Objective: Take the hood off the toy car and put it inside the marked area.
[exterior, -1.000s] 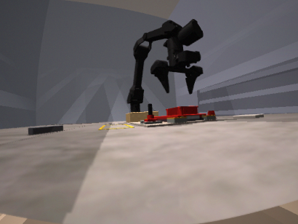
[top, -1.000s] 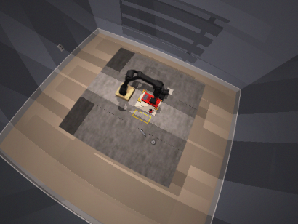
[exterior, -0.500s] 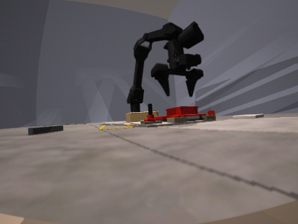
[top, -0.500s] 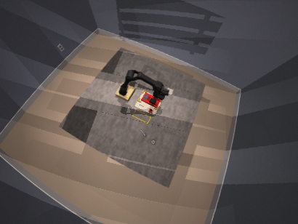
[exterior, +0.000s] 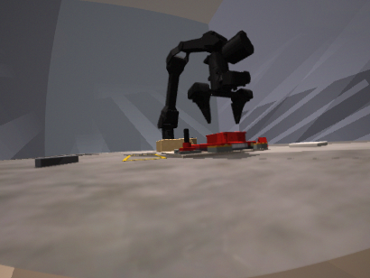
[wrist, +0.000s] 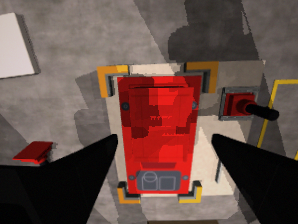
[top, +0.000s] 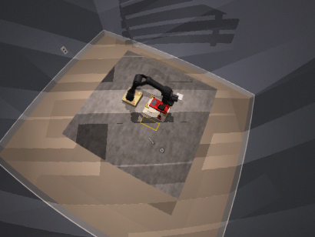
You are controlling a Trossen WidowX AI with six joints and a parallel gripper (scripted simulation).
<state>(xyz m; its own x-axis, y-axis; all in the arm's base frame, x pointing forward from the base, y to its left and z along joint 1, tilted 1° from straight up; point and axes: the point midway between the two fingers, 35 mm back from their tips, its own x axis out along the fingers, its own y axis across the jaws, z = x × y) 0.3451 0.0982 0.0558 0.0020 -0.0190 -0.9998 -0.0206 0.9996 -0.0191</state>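
The hood lies 4 cm below my gripper tip. From my gripper tip the other things lie so: white tile: 22 cm to the left, 9 cm ahead, 7 cm below.
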